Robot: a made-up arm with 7 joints. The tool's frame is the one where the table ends. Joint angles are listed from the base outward.
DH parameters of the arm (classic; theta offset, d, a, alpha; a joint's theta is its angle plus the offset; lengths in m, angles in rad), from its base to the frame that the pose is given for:
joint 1: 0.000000 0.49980 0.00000 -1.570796
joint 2: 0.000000 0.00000 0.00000 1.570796
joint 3: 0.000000 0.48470 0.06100 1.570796
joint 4: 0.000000 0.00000 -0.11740 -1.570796
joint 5: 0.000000 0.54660 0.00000 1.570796
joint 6: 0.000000 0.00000 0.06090 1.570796
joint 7: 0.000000 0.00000 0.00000 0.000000
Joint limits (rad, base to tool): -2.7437..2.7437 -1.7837..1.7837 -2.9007..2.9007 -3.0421..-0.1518 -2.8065..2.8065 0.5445..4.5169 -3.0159..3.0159
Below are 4 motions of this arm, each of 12 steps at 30 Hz.
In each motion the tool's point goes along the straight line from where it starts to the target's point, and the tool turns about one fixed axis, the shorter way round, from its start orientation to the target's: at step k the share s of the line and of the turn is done. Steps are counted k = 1, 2, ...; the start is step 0. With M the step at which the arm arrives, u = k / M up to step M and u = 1 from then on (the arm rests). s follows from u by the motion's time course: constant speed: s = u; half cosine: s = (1 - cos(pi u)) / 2; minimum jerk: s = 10 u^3 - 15 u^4 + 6 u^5.
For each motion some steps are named. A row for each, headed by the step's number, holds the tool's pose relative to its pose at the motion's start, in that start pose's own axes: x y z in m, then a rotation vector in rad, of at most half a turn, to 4 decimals.
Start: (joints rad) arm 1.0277 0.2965 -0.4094 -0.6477 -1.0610 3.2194 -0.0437
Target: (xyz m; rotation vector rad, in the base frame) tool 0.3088 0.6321 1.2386 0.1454 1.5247 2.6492
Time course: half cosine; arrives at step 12
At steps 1, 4, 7, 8, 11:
1: 0.0016 -0.0038 0.0001 0.0037 0.0081 0.0023
4: 0.0240 -0.0551 0.0012 0.0546 0.1194 0.0337
7: 0.0605 -0.1387 0.0030 0.1374 0.3005 0.0848
8: 0.0721 -0.1652 0.0036 0.1638 0.3581 0.1010
11: 0.0945 -0.2166 0.0047 0.2146 0.4693 0.1324

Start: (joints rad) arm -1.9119 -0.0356 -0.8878 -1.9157 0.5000 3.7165 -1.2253
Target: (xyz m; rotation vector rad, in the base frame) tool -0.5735 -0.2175 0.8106 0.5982 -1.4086 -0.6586
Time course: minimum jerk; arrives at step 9
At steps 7, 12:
7: -0.0813 -0.1382 -0.0181 0.0155 -0.1186 -0.0965
12: -0.0880 -0.1496 -0.0196 0.0168 -0.1284 -0.1045

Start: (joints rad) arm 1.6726 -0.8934 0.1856 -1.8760 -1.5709 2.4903 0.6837
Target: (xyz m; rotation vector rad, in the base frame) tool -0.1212 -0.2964 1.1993 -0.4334 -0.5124 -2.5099
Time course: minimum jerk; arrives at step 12
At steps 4, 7, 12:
4: -0.0082 0.0465 -0.0579 -0.0583 0.0932 0.0154
7: -0.0255 0.1448 -0.1802 -0.1813 0.2902 0.0480
12: -0.0390 0.2216 -0.2757 -0.2775 0.4441 0.0735

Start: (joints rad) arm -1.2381 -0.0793 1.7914 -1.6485 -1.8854 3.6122 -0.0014
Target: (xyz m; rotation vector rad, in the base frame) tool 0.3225 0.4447 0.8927 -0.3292 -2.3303 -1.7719
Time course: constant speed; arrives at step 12
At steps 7, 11, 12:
7: 0.1038 -0.0516 0.0037 0.0025 0.3389 0.2580
11: 0.1631 -0.0811 0.0058 0.0039 0.5325 0.4055
12: 0.1779 -0.0885 0.0063 0.0042 0.5809 0.4423

